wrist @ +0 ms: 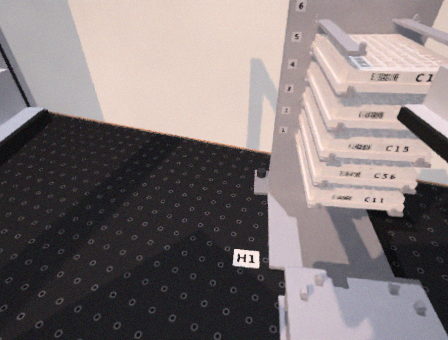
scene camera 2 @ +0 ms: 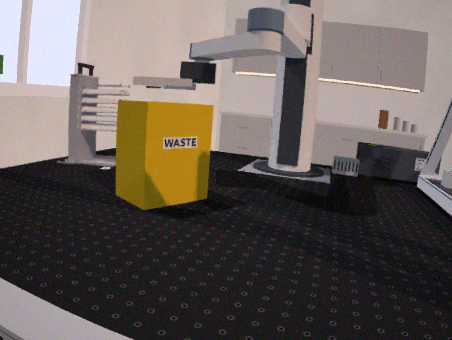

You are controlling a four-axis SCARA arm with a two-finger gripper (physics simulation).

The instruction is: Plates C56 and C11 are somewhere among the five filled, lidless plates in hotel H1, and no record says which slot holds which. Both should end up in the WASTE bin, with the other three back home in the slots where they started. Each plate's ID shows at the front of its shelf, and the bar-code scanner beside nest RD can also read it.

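Places are measured from the arm's base along level axes (x ahead, y left, z up), in metres.
Where they show: gripper, between the fingertips: (wrist: 223, 94) (scene camera 2: 140, 82); arm's base, origin of its link: (scene camera 2: 288, 173).
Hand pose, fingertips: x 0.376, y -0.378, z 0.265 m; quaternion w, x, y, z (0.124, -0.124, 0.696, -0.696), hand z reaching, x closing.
Note:
Things, the pixels of their centre, and the offset from my fingertips. "spot": a spot on its surface instead.
- Hotel H1, middle of its body: (wrist: 334, 113) (scene camera 2: 94, 112) dx -0.055, dy -0.211, dz -0.094 m
- bottom plate, middle of its body: (wrist: 340, 163) (scene camera 2: 104, 126) dx -0.072, dy -0.181, dz -0.138 m
- slot 3 plate, middle of its body: (wrist: 354, 117) (scene camera 2: 104, 109) dx -0.072, dy -0.181, dz -0.081 m
- slot 4 plate, middle of its body: (wrist: 363, 89) (scene camera 2: 105, 100) dx -0.072, dy -0.181, dz -0.053 m
- top plate, middle of its body: (wrist: 373, 57) (scene camera 2: 105, 91) dx -0.072, dy -0.181, dz -0.025 m
- yellow WASTE bin, middle of its body: (scene camera 2: 162, 150) dx +0.173, dy +0.178, dz -0.152 m
- pale block with small pegs, a spot on its surface: (wrist: 360, 312) spot: dx -0.103, dy -0.046, dz -0.192 m
- H1 label, a spot on its surface: (wrist: 246, 258) spot: dx +0.010, dy -0.104, dz -0.252 m
- grey slotted holder, a spot on its surface: (scene camera 2: 345, 166) spot: dx -0.421, dy +0.579, dz -0.221 m
- dark box, a spot on its surface: (scene camera 2: 385, 162) spot: dx -0.409, dy +0.722, dz -0.186 m
Hotel H1 (scene camera 2: 82, 120) (wrist: 300, 165) holds five stacked plates. In the wrist view, the bottom plate (wrist: 367, 199) reads C11 at slot 1. The plate above it (wrist: 367, 175), at slot 2, has a blurred ID that looks like C56, though its first digit could be a 3. The slot 3 plate (wrist: 372, 147) reads C15. The slot 4 plate (wrist: 370, 115) has its ID hidden behind the right finger. The top plate (wrist: 385, 77), slot 5, shows "C1" cut off by that finger. My gripper (scene camera 2: 164, 83) (wrist: 223, 94) is open and empty, in front of the hotel. The yellow WASTE bin (scene camera 2: 175, 172) stands nearer scene camera 2.
A pale block with small pegs (wrist: 360, 312) stands in front of the hotel's base. The H1 label (wrist: 246, 258) lies beside it. The arm's column (scene camera 2: 292, 115) stands right of the bin, with a grey slotted holder (scene camera 2: 345, 166) and a dark box (scene camera 2: 385, 162) further right.

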